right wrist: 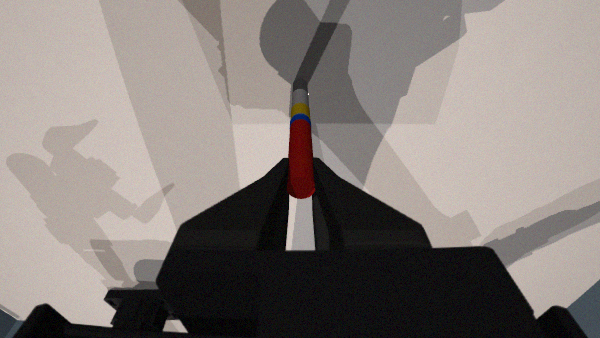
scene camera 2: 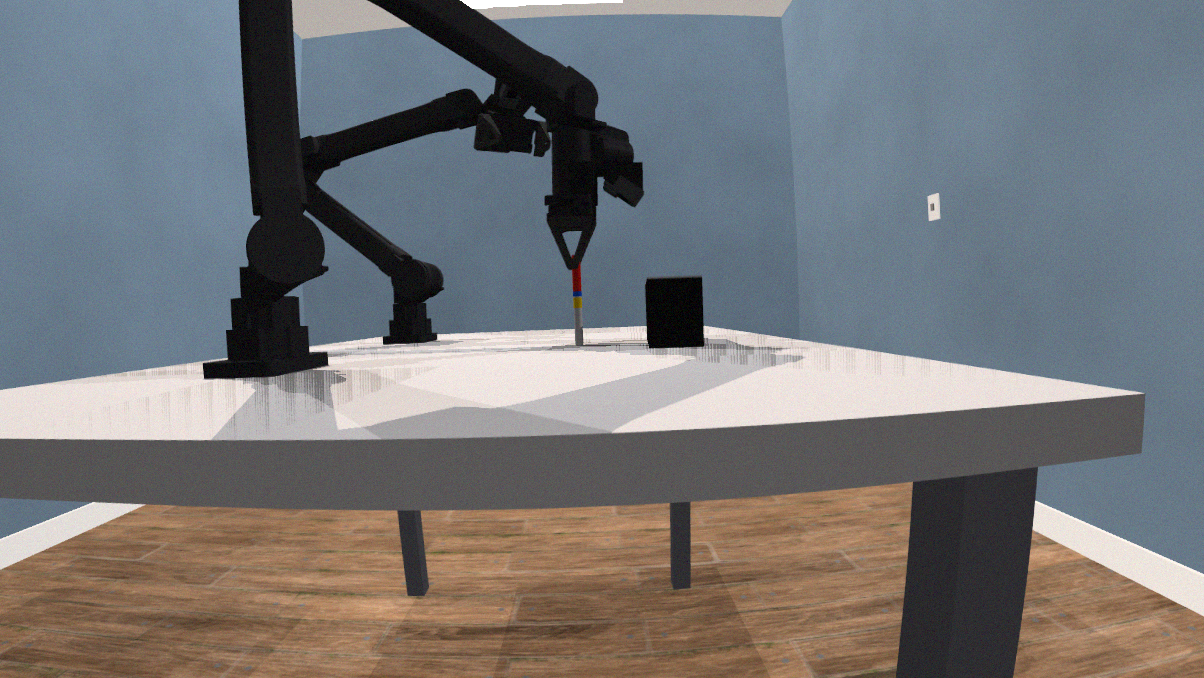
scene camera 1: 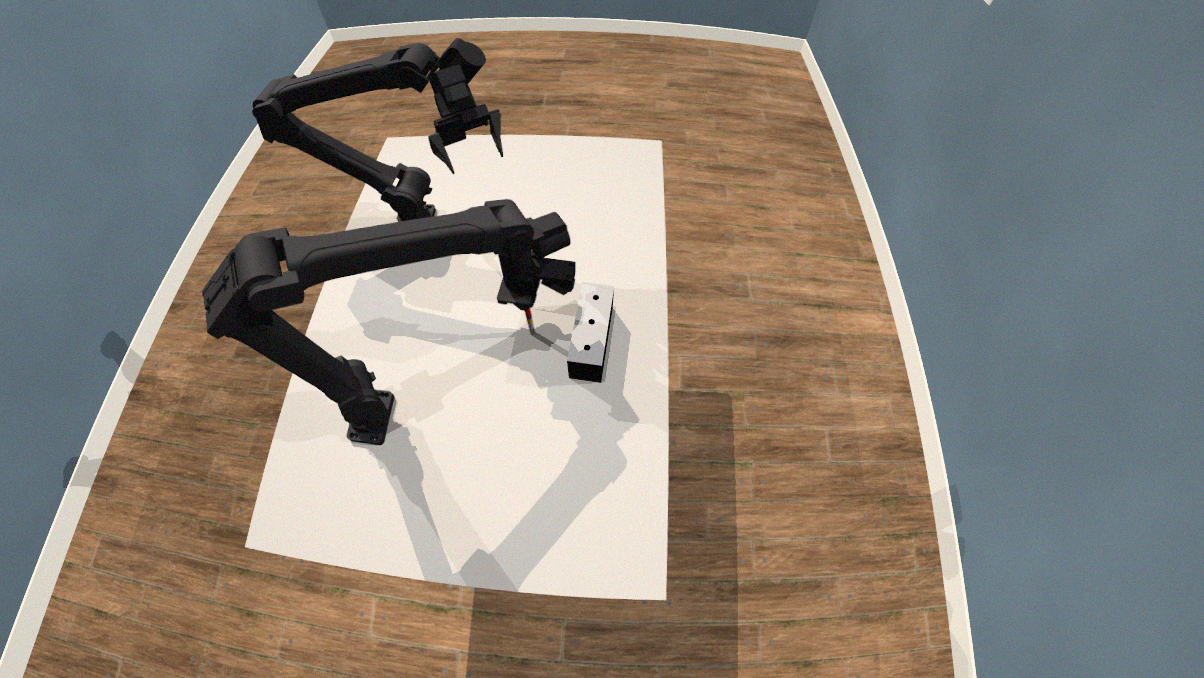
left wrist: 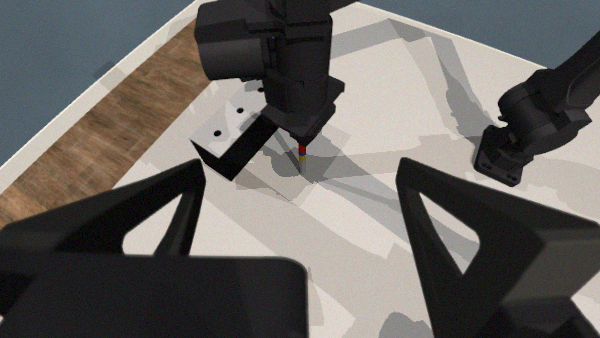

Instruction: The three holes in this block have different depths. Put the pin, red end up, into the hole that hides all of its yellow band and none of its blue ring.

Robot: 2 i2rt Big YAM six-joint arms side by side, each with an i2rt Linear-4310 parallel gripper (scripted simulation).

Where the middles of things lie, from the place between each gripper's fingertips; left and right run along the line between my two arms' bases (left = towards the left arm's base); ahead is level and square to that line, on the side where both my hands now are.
Labels:
My right gripper (scene camera 2: pixel 573 269) is now 140 mm short of the block (scene camera 2: pixel 674 304), 20 mm to the left of it and 70 mm above it. Also, from my right hand: pin (right wrist: pixel 300 184) 40 mm below.
Now: left hand (scene camera 2: pixel 525 141) 28 cm above the pin, 17 cm to the left of it and 8 cm short of it. From my left hand the other things lie so: block 31 cm below, 22 cm ahead, 19 cm to the right.

